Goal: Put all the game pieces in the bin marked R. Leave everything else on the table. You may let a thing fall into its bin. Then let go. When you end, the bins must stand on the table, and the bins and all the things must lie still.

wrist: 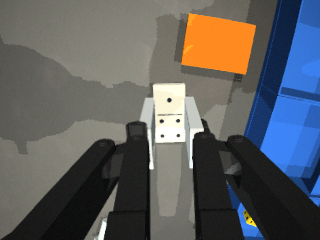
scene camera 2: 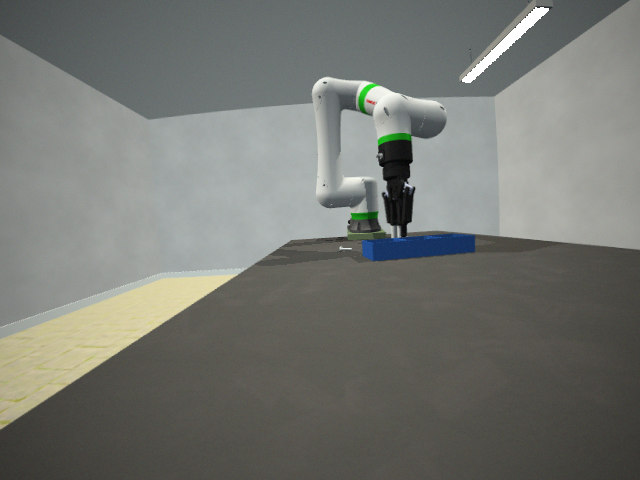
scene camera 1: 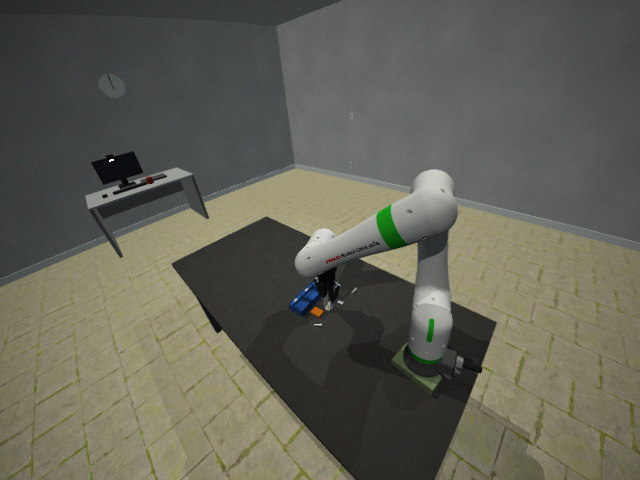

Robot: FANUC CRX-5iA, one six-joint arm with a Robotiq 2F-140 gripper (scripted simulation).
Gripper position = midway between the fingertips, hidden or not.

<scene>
I see my gripper point(scene camera 2: 399, 248), a blue bin point(scene camera 2: 418, 246), an orange tile point(wrist: 209, 42) and a white domino point(wrist: 169, 98).
The blue bin is seen too in the wrist view point(wrist: 284, 143). My gripper also shows in the wrist view point(wrist: 169, 112). Scene camera 2 misses the orange tile, which is hidden by the blue bin. Scene camera 2 does not show the white domino, which is hidden by the blue bin.
</scene>
